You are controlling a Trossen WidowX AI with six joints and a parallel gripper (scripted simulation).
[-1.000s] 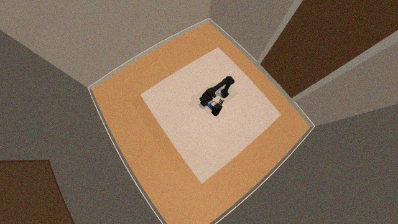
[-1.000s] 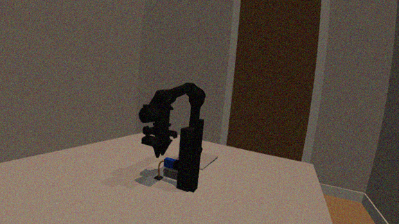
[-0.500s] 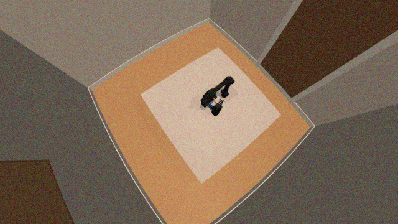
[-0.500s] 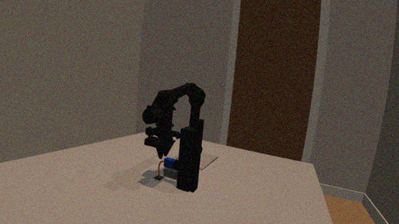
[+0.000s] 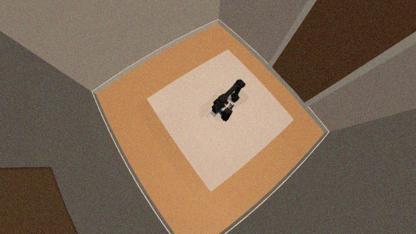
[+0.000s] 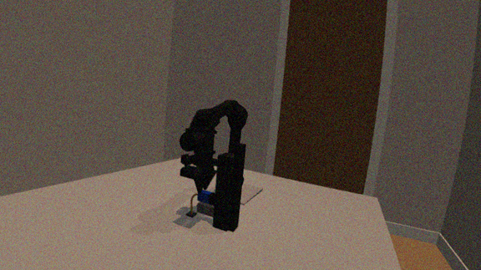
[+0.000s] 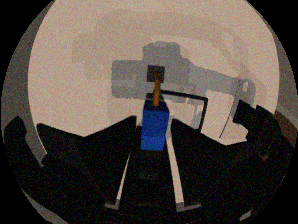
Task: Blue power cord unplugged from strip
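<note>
Right now my gripper tip is 10 mm past the blue plug, 30 mm to the right of it and 10 mm above it.
</note>
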